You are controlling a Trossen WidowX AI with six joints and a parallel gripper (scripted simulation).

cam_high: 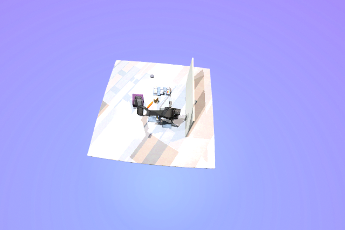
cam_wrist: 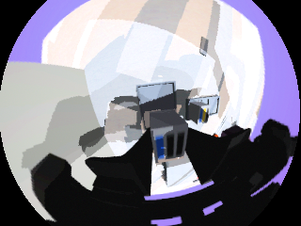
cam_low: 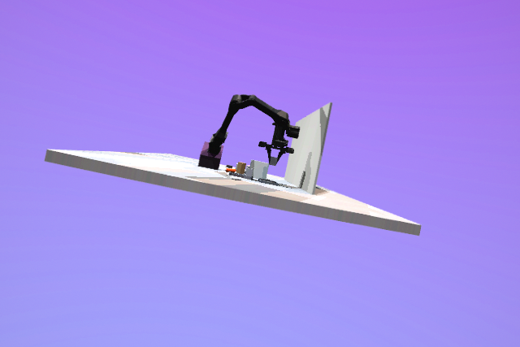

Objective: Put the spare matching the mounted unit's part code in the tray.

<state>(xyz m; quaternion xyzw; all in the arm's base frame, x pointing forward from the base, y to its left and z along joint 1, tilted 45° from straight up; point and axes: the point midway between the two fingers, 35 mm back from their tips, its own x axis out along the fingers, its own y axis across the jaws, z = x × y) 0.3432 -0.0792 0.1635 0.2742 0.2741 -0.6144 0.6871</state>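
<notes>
Now: gripper tip 10 cm above the tray and 1 cm past it. Round my gripper tip: mounted grey unit 20 cm to the left, 6 cm behind, 5 cm below; then spare 2 cm above; then tall panel 21 cm to the left, 18 cm ahead, 12 cm above.
</notes>
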